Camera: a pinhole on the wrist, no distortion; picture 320 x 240 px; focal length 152.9 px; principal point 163.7 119.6 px. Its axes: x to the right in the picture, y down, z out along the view. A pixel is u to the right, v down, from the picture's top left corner.
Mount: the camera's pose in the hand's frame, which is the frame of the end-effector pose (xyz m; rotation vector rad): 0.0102 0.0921 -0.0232 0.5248 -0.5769 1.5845
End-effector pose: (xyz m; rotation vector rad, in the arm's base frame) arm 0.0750 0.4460 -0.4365 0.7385 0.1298 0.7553
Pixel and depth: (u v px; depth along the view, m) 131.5 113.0 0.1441
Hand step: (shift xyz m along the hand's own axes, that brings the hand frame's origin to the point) 0.0188 -0.0231 0.0683
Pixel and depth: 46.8 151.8 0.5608
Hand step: -0.0707 -0.6032 0.1262
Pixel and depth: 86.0 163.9 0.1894
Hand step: -0.0363 -0.1066 0.0574
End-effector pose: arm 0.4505 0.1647 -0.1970 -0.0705 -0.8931 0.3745
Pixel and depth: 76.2 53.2 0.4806
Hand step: 0.2414 -0.4125 0.1820
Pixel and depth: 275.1 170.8 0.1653
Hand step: -0.0560 0.0744 0.1773
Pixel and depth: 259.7 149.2 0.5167
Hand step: -0.1193 0.0019 0.5746
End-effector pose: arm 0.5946 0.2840 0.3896 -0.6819 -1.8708 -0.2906
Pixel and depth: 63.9 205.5 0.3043
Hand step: -0.1431 -0.2663 0.0734
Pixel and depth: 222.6 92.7 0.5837
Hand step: 0.0913 -0.1036 0.5742
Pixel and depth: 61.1 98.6 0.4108
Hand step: 0.0899 -0.3783 0.1192
